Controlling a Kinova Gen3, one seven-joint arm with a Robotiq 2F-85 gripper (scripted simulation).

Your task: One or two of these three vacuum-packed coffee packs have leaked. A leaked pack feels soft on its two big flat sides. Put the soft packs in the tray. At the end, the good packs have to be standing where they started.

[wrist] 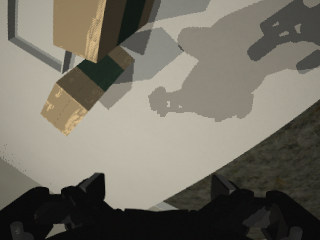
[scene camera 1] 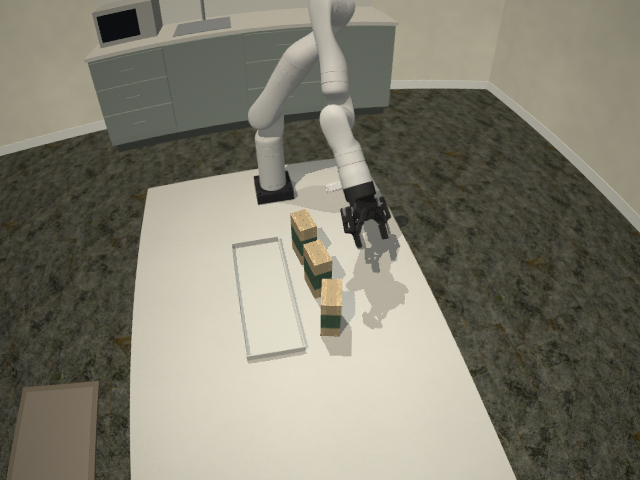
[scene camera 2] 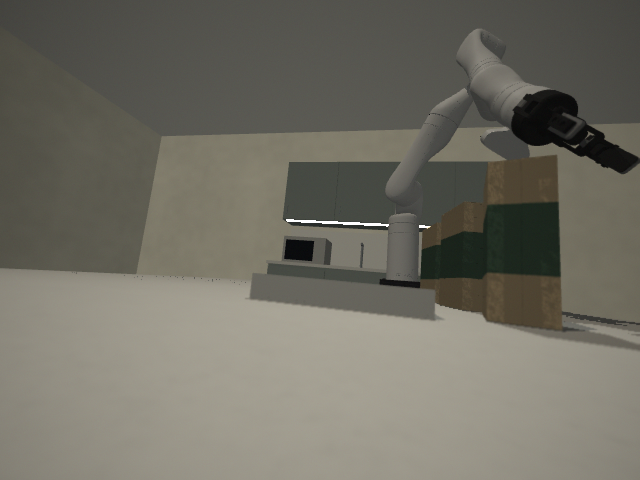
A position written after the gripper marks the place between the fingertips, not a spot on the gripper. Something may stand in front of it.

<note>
In view: the gripper [scene camera 2: 605,149] and a tray [scene camera 2: 394,300].
The gripper also shows in the wrist view [wrist: 157,186] and in scene camera 1 [scene camera 1: 374,243].
</note>
